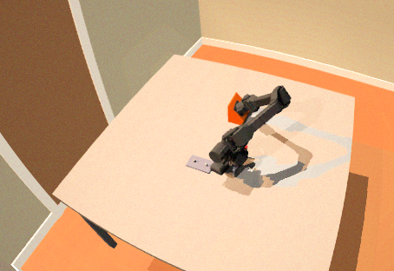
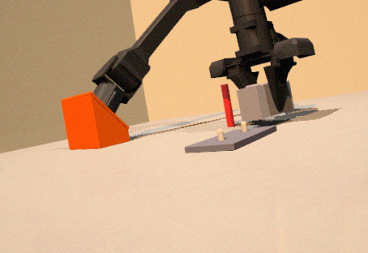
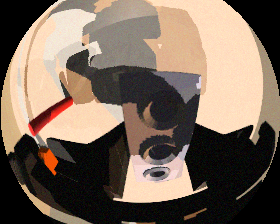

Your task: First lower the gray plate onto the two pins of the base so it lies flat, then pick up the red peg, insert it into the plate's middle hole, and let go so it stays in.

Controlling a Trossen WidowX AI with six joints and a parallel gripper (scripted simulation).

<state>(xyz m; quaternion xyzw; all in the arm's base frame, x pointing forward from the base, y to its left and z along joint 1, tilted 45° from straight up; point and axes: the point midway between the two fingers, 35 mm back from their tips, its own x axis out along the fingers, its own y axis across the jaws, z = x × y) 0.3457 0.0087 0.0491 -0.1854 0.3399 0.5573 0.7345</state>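
My gripper tip is now 10 mm past the gray base, 130 mm to the left of it and 10 mm above it. Round my gripper tip: red peg: 100 mm behind, 60 mm to the left, 20 mm above; then gray plate: 30 mm above.
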